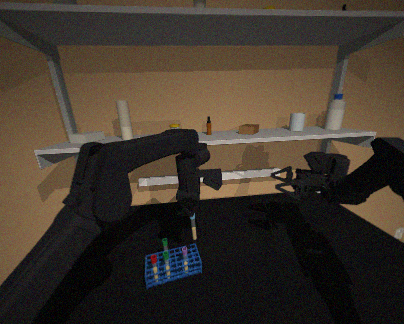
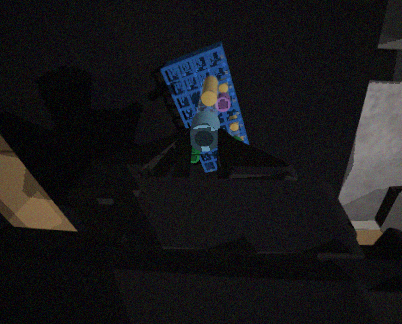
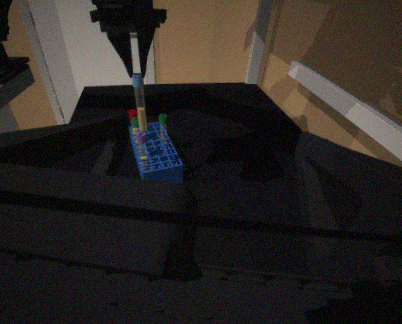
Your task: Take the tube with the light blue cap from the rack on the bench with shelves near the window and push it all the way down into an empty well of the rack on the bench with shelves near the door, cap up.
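The tube with the light blue cap (image 1: 194,233) (image 2: 209,92) (image 3: 140,98) hangs cap up, near upright, its cap between the fingertips of my left gripper (image 1: 192,212) (image 2: 204,137) (image 3: 137,77), which is shut on it. The tube's lower end is above the blue rack (image 1: 200,267) (image 2: 192,58) (image 3: 162,175) and apart from it; which well lies under it I cannot tell. The rack holds a red-capped tube (image 1: 154,259) (image 3: 132,114), two green-capped tubes and a purple-capped tube (image 1: 185,249) (image 2: 223,102) (image 3: 141,137). My right gripper (image 1: 276,181) is open and empty, off to the right.
The rack stands on a black bench top (image 1: 240,265). Behind it, a grey shelf (image 1: 270,137) carries a white bottle with a blue cap (image 1: 335,115), a white cup (image 1: 297,122), a brown box (image 1: 248,129), a small amber bottle (image 1: 209,128) and a pale cylinder (image 1: 124,121).
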